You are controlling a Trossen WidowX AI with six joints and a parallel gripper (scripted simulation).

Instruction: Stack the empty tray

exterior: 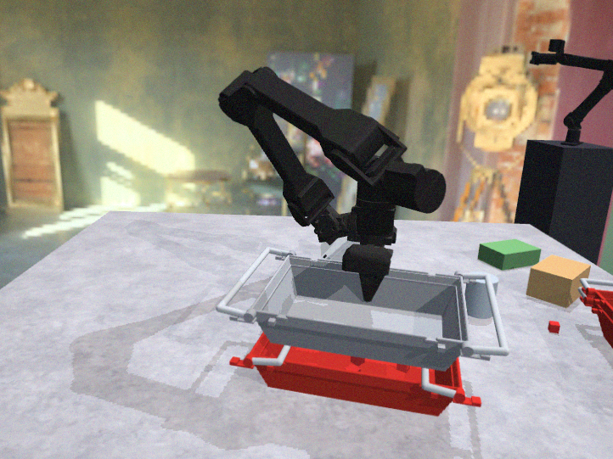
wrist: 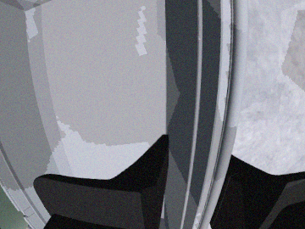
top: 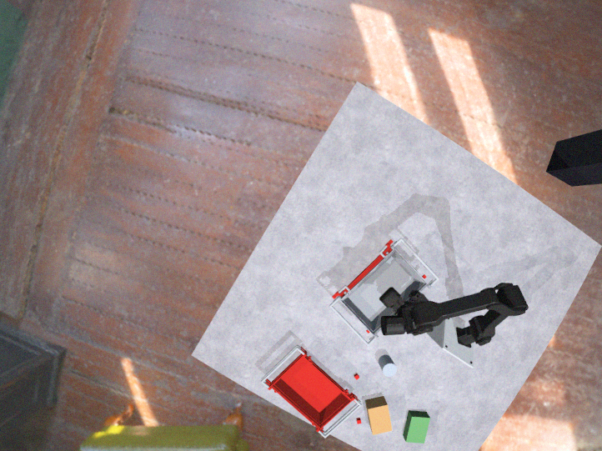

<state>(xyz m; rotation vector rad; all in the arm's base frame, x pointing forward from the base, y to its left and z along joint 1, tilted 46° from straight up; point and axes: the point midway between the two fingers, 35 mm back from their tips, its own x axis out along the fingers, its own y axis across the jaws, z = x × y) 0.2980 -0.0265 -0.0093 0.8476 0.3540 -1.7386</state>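
Now: gripper tip 7 cm short of the grey see-through tray, 3 cm to the left of it and 3 cm below it. Round my gripper tip: red cube 35 cm to the left, 8 cm below, 3 cm behind; grey cylinder 25 cm to the left, 11 cm behind, 5 cm below; tan block 46 cm to the left, 18 cm behind, 6 cm below.
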